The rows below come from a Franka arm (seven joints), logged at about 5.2 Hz.
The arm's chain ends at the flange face. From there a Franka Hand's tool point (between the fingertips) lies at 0.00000 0.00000 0.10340 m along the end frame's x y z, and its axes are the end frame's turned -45 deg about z.
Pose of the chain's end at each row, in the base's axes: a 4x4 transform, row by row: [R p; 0 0 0 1], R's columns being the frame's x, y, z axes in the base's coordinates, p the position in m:
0.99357, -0.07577, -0.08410, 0.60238; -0.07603, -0.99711, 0.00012, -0.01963; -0.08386, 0.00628, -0.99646, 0.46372; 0, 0, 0, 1
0.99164, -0.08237, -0.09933, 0.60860; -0.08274, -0.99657, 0.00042, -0.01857; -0.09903, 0.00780, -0.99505, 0.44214; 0, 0, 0, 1
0.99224, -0.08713, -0.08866, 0.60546; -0.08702, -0.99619, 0.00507, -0.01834; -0.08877, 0.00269, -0.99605, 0.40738; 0, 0, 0, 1
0.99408, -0.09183, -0.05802, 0.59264; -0.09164, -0.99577, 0.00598, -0.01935; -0.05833, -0.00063, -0.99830, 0.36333; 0, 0, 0, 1
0.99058, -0.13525, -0.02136, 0.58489; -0.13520, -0.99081, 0.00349, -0.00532; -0.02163, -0.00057, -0.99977, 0.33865; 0, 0, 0, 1
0.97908, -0.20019, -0.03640, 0.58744; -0.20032, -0.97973, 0.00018, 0.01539; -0.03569, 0.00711, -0.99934, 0.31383; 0, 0, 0, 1
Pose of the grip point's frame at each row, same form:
0.75614, 0.64898, -0.08410, 0.59368; 0.65130, -0.75882, 0.00012, -0.01962; -0.06374, -0.05486, -0.99646, 0.36069; 0, 0, 0, 1
0.75944, 0.64295, -0.09933, 0.59833; 0.64618, -0.76319, 0.00042, -0.01853; -0.07554, -0.06451, -0.99505, 0.33925; 0, 0, 0, 1
0.76323, 0.64001, -0.08866, 0.59629; 0.64288, -0.76595, 0.00507, -0.01782; -0.06467, -0.06087, -0.99605, 0.30439; 0, 0, 0, 1
0.76785, 0.63799, -0.05802, 0.58664; 0.63932, -0.76891, 0.00598, -0.01873; -0.04080, -0.04169, -0.99830, 0.26011; 0, 0, 0, 1
0.79608, 0.60481, -0.02136, 0.58268; 0.60501, -0.79621, 0.00349, -0.00496; -0.01489, -0.01570, -0.99977, 0.23527; 0, 0, 0, 1
0.83387, 0.55076, -0.03640, 0.58368; 0.55113, -0.83442, 0.00018, 0.01541; -0.03026, -0.02021, -0.99934, 0.21050; 0, 0, 0, 1

